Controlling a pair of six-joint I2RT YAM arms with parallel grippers.
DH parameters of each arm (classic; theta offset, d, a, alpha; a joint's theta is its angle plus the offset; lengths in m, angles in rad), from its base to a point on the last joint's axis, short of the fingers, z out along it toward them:
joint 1: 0 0.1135 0.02 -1.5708
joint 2: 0 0 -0.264 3.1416
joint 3: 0.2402 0 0.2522 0
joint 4: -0.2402 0 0.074 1.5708
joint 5: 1.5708 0 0 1.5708
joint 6: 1.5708 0.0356 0 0
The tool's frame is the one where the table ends.
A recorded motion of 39 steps. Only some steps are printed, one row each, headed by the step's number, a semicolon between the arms.
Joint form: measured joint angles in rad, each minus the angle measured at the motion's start. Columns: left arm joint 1, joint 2, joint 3, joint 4, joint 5, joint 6; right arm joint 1, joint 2, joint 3, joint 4, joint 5, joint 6.
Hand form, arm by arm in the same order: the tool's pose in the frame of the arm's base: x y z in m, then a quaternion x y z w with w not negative. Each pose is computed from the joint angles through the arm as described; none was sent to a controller.
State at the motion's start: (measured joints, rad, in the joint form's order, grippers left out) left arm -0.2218 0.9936 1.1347 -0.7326 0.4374 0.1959; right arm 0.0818 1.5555 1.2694 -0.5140 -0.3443 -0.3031
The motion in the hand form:
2: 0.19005 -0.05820 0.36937 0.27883 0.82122 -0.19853 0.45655; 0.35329 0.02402 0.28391 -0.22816 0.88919 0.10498 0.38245
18: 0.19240 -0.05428 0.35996 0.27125 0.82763 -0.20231 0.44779; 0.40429 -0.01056 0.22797 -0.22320 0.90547 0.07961 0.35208
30: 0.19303 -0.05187 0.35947 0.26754 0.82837 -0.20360 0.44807; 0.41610 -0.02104 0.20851 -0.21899 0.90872 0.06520 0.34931
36: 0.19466 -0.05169 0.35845 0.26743 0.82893 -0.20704 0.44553; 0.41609 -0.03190 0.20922 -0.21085 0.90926 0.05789 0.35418
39: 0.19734 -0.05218 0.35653 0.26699 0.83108 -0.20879 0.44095; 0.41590 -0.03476 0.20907 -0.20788 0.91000 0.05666 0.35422
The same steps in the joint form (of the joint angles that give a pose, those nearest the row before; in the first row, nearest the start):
2: 0.0011 0.0000 0.0000 0.0000 0.0034 0.0004; -0.0481 0.0477 0.0336 -0.0023 -0.0023 -0.0271
18: 0.0260 -0.0004 -0.0320 0.0080 0.0225 0.0004; -0.1373 0.2895 0.1144 0.0733 0.0034 -0.1164
30: 0.0401 -0.0004 -0.0339 0.0084 0.0328 0.0008; -0.1595 0.3536 0.1221 0.1236 0.0210 -0.1354
36: 0.0439 0.0061 -0.0340 0.0091 0.0420 0.0008; -0.1854 0.3532 0.1221 0.1320 0.0214 -0.1427
39: 0.0442 0.0172 -0.0339 0.0099 0.0446 0.0004; -0.1923 0.3536 0.1221 0.1320 0.0214 -0.1430

